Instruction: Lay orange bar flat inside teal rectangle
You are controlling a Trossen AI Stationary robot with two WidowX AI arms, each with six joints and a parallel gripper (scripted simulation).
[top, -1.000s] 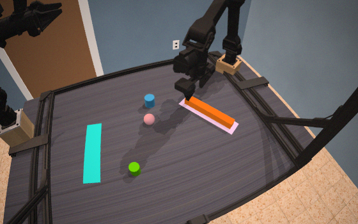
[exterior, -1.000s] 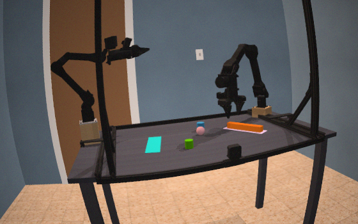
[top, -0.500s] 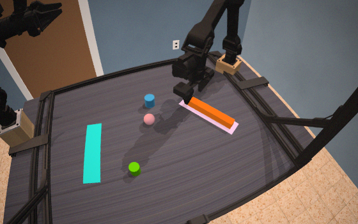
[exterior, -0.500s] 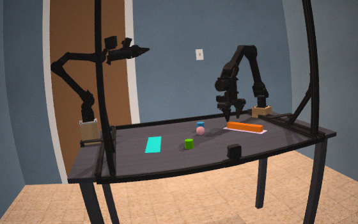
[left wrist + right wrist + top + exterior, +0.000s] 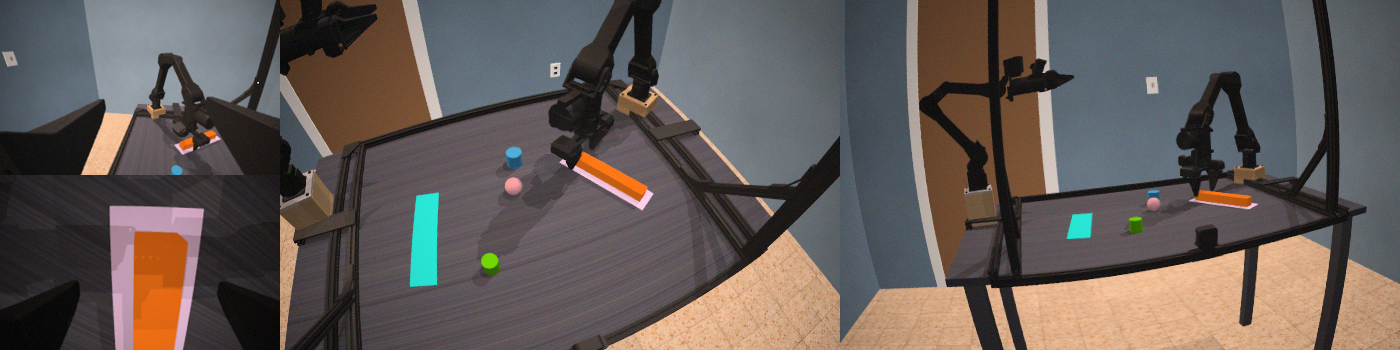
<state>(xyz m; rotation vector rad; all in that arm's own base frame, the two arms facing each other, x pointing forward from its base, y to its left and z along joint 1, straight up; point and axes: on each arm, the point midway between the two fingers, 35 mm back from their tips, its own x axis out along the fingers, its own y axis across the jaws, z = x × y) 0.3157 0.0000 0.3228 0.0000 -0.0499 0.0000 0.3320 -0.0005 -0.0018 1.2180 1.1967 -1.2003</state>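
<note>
Right now my right hand is 7 cm past the orange bar, 4 cm to the left of it and 4 cm above it. From my right hand the other things lie so: blue cylinder (8 cm ahead, 15 cm to the left, 4 cm below); then lavender rectangle (7 cm behind, 4 cm to the right, 6 cm below); then pink ball (1 cm behind, 19 cm to the left, 4 cm below).
Now: the orange bar 450 mm to the right of my left hand, 420 mm below it and 230 mm behind it. The rest, counted from my left hand: teal rectangle: 430 mm below, 210 mm behind, 10 mm to the left; blue cylinder: 420 mm below, 260 mm to the right, 90 mm behind; pink ball: 410 mm below, 230 mm to the right, 170 mm behind.
</note>
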